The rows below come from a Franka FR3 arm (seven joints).
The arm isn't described. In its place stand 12 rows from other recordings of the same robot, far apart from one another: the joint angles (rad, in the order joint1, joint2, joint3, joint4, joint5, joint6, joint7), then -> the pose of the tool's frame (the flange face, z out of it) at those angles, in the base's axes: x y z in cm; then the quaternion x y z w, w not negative.
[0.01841 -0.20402 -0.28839 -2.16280 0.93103 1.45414 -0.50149] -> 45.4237, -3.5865, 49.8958, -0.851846, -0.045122, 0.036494, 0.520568
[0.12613 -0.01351 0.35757 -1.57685 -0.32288 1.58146 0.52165] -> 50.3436, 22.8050, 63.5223, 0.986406, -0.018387, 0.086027, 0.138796
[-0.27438 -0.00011 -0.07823 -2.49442 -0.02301 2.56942 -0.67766] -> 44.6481, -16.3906, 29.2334, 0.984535, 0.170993, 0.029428, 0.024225
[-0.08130 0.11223 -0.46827 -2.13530 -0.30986 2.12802 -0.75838] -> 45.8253, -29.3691, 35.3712, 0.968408, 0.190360, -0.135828, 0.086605
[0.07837 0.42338 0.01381 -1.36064 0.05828 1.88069 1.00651] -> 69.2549, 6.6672, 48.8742, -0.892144, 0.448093, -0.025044, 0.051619
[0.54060 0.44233 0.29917 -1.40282 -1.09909 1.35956 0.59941] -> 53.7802, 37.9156, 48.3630, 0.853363, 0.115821, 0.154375, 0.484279
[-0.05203 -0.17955 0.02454 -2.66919 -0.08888 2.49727 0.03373] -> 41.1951, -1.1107, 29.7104, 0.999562, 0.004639, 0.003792, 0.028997
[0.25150 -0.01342 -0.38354 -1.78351 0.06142 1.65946 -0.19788] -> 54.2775, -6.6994, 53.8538, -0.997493, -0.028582, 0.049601, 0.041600
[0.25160 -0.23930 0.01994 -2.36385 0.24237 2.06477 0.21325] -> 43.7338, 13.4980, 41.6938, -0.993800, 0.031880, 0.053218, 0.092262
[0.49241 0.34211 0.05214 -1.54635 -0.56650 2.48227 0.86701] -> 60.6274, 36.3344, 52.1714, -0.933589, -0.007474, -0.357953, 0.014995
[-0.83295 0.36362 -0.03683 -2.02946 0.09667 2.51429 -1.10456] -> 39.4402, -46.7377, 27.8336, 0.994536, 0.081313, 0.053732, 0.037406
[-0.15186 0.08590 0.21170 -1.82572 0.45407 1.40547 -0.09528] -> 52.3812, 8.1305, 46.7304, -0.940008, -0.055323, 0.238971, 0.237102
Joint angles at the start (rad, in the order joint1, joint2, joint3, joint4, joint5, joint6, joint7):
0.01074, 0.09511, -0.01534, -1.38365, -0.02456, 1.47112, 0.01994
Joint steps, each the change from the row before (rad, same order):
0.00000, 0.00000, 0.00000, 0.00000, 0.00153, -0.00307, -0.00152
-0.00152, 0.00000, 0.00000, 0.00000, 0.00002, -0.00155, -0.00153
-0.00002, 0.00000, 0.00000, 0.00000, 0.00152, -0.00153, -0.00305
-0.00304, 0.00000, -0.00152, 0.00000, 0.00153, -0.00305, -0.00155
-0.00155, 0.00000, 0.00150, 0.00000, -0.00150, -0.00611, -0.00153
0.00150, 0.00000, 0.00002, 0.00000, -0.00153, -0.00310, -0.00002
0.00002, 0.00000, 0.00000, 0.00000, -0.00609, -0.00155, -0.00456
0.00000, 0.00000, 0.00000, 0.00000, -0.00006, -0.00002, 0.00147
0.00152, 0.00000, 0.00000, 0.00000, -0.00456, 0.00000, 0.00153
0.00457, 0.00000, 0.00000, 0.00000, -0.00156, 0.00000, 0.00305
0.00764, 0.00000, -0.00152, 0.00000, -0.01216, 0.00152, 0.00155
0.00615, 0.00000, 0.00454, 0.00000, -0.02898, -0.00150, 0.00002
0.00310, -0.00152, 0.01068, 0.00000, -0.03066, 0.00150, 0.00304
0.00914, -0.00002, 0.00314, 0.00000, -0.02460, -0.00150, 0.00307
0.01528, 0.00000, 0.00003, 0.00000, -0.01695, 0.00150, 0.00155
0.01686, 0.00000, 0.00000, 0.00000, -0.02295, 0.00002, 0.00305
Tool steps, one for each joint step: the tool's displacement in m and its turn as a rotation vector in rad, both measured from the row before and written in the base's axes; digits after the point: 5 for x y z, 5 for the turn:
-0.00033, 0.00017, -0.00027, 0.00156, 0.00310, 0.00158
-0.00018, -0.00087, -0.00013, 0.00005, 0.00159, -0.00003
-0.00016, 0.00016, -0.00014, 0.00157, 0.00159, 0.00313
-0.00036, -0.00239, -0.00027, 0.00143, 0.00307, -0.00293
-0.00067, -0.00025, -0.00052, -0.00124, 0.00616, 0.00120
-0.00033, 0.00069, -0.00026, -0.00148, 0.00311, 0.00133
-0.00018, -0.00070, -0.00011, -0.00592, 0.00173, 0.00397
0.00000, -0.00001, 0.00000, -0.00010, -0.00002, -0.00147
0.00001, 0.00034, 0.00002, -0.00458, -0.00001, -0.00043
0.00003, 0.00243, 0.00001, -0.00164, -0.00010, 0.00138
0.00019, 0.00214, 0.00019, -0.01230, -0.00159, 0.00353
-0.00013, 0.00258, 0.00008, -0.02843, 0.00126, 0.00789
-0.00028, 0.00397, 0.00131, -0.02953, -0.00390, 0.00800
-0.00017, 0.00405, 0.00022, -0.02429, 0.00029, 0.00674
0.00007, 0.00682, 0.00040, -0.01683, -0.00250, 0.01240
-0.00017, 0.00700, 0.00043, -0.02285, -0.00196, 0.01171

